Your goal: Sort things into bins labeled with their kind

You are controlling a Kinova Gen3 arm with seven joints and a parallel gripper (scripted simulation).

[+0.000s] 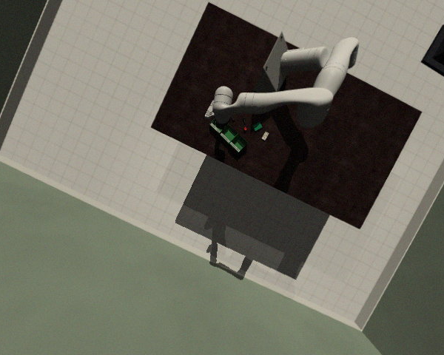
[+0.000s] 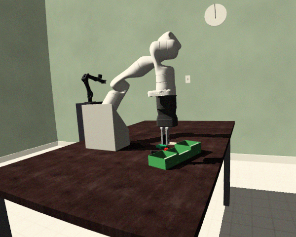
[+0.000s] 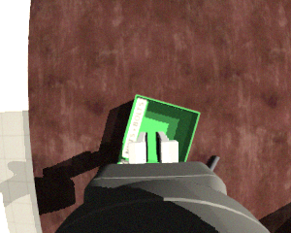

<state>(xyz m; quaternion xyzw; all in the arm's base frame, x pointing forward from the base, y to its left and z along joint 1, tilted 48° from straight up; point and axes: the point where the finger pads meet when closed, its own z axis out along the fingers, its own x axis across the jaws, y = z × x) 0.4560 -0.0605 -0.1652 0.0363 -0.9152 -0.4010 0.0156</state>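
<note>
My gripper is now 1 cm short of the three-compartment green bin row, 8 cm to the right of it and 7 cm above it. From my hand the other things lie so: white dotted tile 10 cm behind, 29 cm to the left, 9 cm below; teal block 12 cm behind, 22 cm to the left, 9 cm below; red die 7 cm behind, 16 cm to the left, 9 cm below.
</note>
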